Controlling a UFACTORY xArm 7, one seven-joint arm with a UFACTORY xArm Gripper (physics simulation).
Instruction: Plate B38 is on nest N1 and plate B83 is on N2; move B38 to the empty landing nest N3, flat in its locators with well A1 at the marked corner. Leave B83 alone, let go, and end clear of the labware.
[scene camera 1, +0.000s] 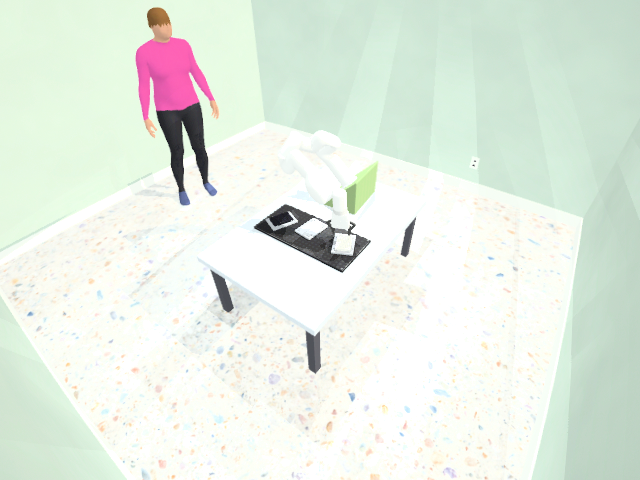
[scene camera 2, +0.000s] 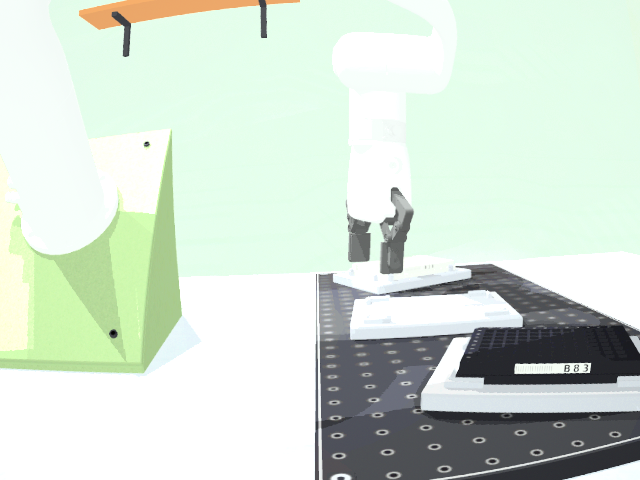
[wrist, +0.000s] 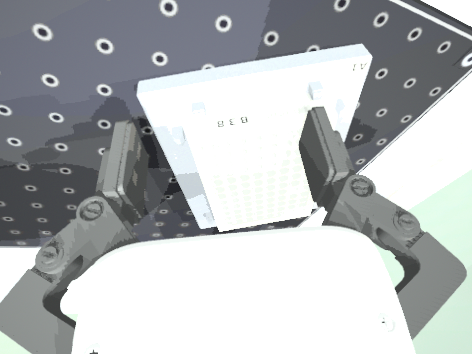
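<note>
White plate B38 (scene camera 1: 344, 241) (scene camera 2: 429, 265) (wrist: 260, 175) sits on its white nest N1 (scene camera 2: 423, 282) (wrist: 250, 66), whose A1 mark shows at the upper right corner in the wrist view. My gripper (scene camera 1: 341, 230) (scene camera 2: 375, 265) (wrist: 222, 132) is open and empty, low over the near end of N1 in scene camera 2. In the wrist view its right finger overlaps B38's right edge; its left finger is well left of the nest. Contact cannot be judged. Empty white nest N3 (scene camera 1: 311, 228) (scene camera 2: 436, 329) is in the middle. Black plate B83 (scene camera 1: 282, 219) (scene camera 2: 547, 351) sits on nest N2 (scene camera 2: 516, 401).
The nests stand on a black perforated board (scene camera 1: 312, 250) (scene camera 2: 356, 428) (wrist: 30, 115) on the white table (scene camera 1: 289, 286). A green wedge-shaped block (scene camera 1: 366, 188) (scene camera 2: 161, 289) stands beside the arm. An orange shelf (scene camera 2: 196, 8) is on the wall. A person (scene camera 1: 170, 77) stands beyond the table.
</note>
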